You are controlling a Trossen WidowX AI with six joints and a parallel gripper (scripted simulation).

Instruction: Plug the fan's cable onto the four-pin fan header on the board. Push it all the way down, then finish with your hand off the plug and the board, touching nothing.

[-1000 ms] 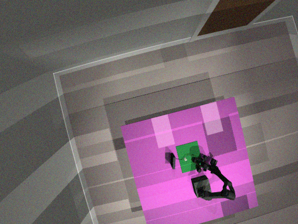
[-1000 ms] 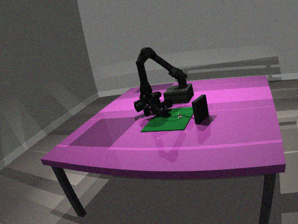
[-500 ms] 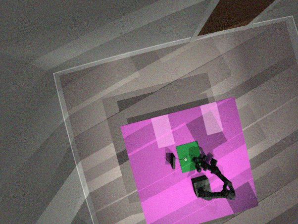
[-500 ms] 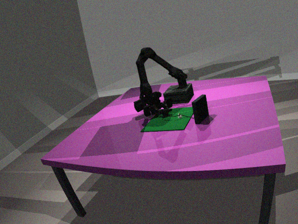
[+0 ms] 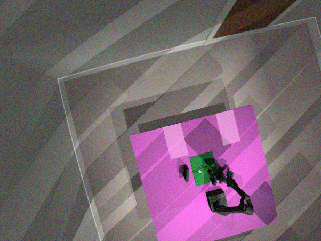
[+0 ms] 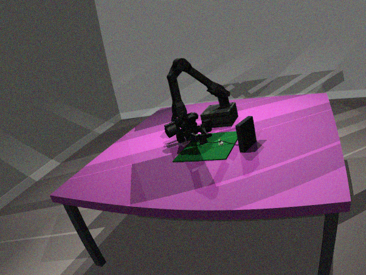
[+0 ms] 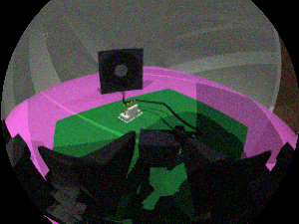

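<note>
The dark plug lies 10 mm to the right of my gripper tip, 10 mm below it and 10 mm behind it. The rest, counted from my gripper tip: black fan (220 mm to the left, 30 mm ahead, 30 mm above); green board (50 mm below, 40 mm to the left, 20 mm ahead); fan header (90 mm to the left, 30 mm below, 10 mm ahead).
</note>
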